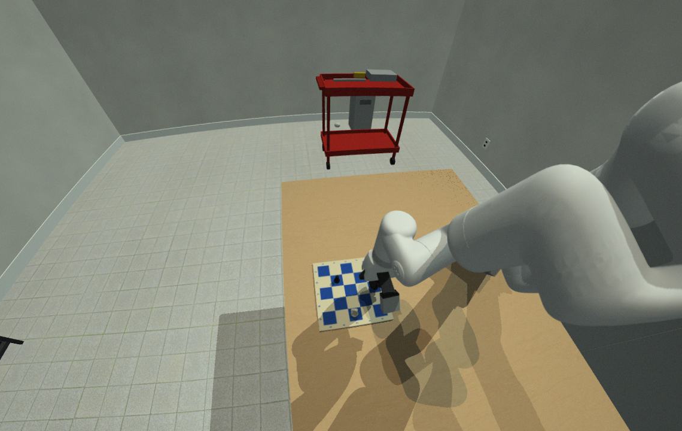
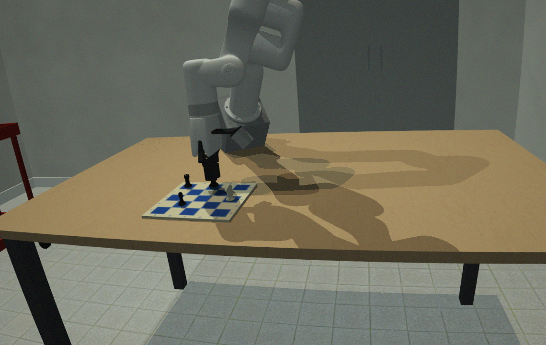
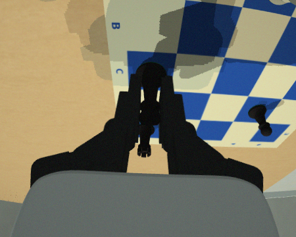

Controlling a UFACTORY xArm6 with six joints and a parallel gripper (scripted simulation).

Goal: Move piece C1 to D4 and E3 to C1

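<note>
The black piece is 1 cm below my hand. Round my hand: white piece 9 cm to the left, 6 cm ahead, 3 cm below; blue-and-cream chessboard 7 cm ahead, 5 cm below, 1 cm to the left.
</note>
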